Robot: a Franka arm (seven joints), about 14 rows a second.
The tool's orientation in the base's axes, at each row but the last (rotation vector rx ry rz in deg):
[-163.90 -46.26 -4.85]
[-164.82 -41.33 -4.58]
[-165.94 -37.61 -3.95]
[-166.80 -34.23 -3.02]
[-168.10 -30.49 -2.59]
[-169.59 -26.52 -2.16]
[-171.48 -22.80 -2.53]
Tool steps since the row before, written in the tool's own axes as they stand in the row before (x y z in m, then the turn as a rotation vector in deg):
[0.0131 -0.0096 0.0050 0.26 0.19 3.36]
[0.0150 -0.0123 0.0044 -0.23 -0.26 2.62]
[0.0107 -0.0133 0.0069 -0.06 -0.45 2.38]
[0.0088 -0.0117 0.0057 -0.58 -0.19 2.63]
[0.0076 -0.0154 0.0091 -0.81 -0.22 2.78]
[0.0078 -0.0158 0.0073 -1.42 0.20 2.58]
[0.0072 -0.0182 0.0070 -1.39 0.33 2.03]
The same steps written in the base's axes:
[0.0062 0.0157 -0.0022 0.35 0.57 -3.31]
[0.0074 0.0184 -0.0010 -0.30 0.59 -2.56]
[0.0040 0.0176 -0.0038 -0.23 0.79 -2.28]
[0.0035 0.0150 -0.0032 -0.61 0.40 -2.60]
[0.0017 0.0183 -0.0062 -0.83 0.37 -2.76]
[0.0026 0.0183 -0.0047 -1.29 -0.24 -2.65]
[0.0023 0.0202 -0.0045 -1.23 -0.42 -2.12]

